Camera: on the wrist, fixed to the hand. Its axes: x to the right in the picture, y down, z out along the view.
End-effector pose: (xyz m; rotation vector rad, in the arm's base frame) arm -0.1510 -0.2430 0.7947 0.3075 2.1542 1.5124
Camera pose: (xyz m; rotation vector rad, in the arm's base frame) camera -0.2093 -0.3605 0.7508 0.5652 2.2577 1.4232
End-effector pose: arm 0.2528 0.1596 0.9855 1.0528 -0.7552 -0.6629
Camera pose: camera 0.3405 0.1832 0.8811 1.1004 -0.9215 -0.4998
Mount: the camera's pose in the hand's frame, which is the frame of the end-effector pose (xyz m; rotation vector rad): 0.0088 -0.0779 -0.1140 0.1443 -0.0392 0.1589
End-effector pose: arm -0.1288 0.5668 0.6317 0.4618 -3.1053 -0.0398
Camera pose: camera -0.1139 0.4869 0.7437 -0.2087 3.0737 -0.1723
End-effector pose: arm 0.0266 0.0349 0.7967 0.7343 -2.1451 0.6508
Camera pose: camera 0.1310 0.0514 0.8859 0.6614 -2.2256 0.8893
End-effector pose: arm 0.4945 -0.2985 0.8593 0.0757 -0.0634 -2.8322
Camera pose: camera 0.4694 -0.2311 0.7411 0.0446 -0.2704 -2.6669
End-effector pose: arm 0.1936 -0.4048 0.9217 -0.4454 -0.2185 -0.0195
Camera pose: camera 0.2204 -0.5238 0.8565 -0.3185 -0.2209 0.1599
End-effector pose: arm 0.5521 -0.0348 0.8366 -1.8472 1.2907 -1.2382
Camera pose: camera 0.4810 -0.0070 0.9520 -1.6273 1.2661 -1.1727
